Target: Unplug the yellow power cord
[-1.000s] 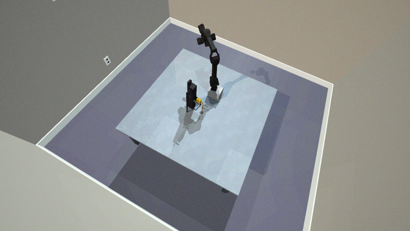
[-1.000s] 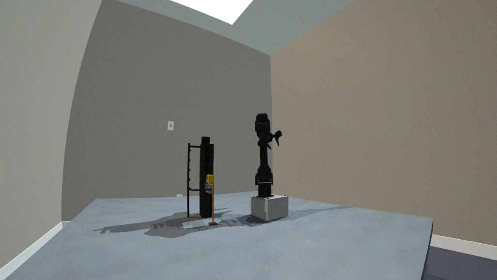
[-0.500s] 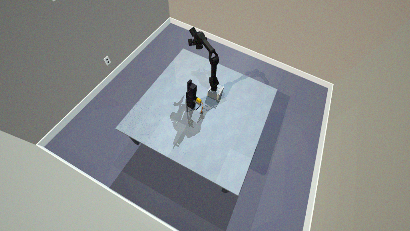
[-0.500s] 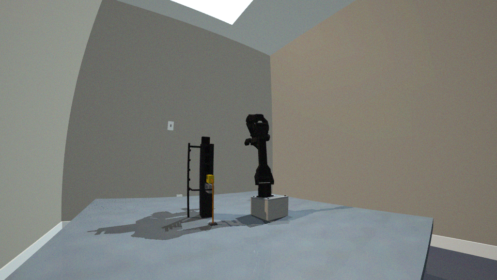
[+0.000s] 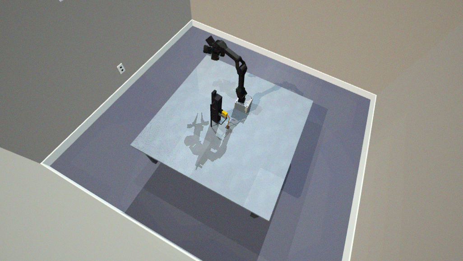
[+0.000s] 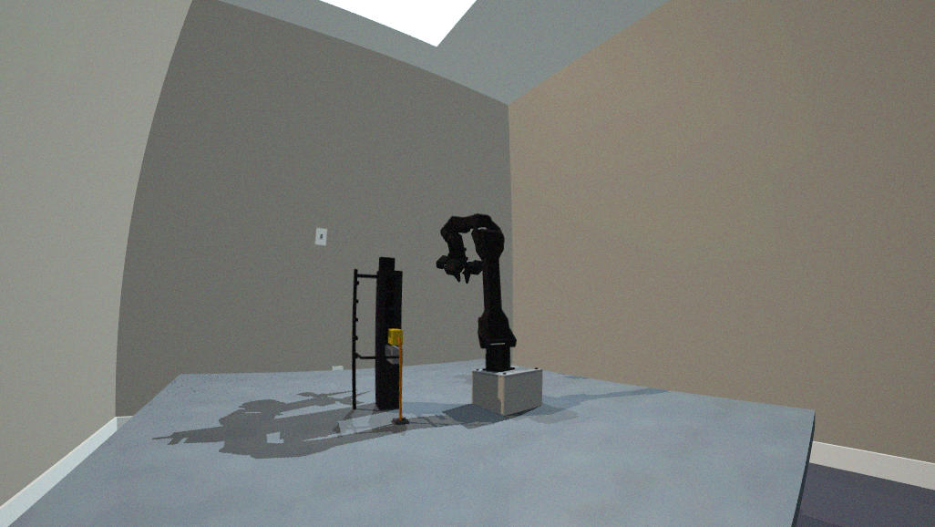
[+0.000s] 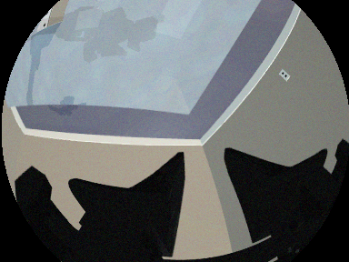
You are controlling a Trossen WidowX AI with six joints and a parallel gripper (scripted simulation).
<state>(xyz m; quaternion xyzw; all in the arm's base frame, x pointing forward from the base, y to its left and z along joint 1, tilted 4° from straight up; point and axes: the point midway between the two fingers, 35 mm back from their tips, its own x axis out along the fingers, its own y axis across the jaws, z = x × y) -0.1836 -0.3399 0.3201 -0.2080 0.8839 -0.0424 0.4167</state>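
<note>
The yellow plug lies 470 mm ahead of my gripper tip, 270 mm to the left of it and 160 mm below it.
</note>
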